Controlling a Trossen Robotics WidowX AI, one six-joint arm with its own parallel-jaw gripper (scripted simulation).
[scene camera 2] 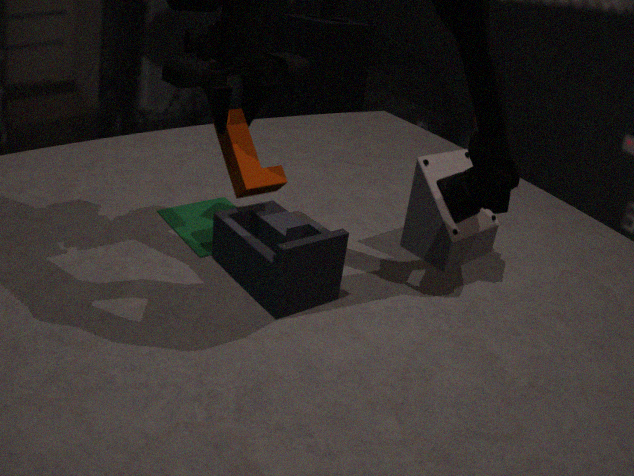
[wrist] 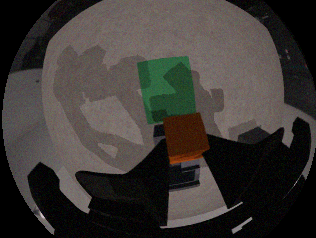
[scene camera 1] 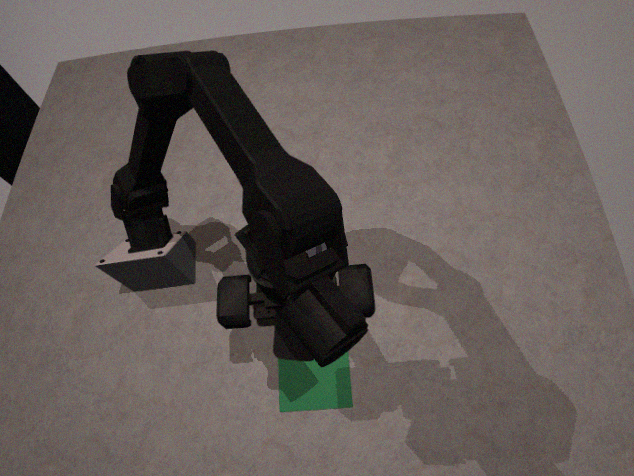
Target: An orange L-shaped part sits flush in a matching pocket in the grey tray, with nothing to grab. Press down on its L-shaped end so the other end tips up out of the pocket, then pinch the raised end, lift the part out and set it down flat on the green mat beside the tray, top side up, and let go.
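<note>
There's an orange L-shaped part held in my gripper, and you can see that gripper in the wrist view and in scene camera 1. I can see a green mat as well.
</note>
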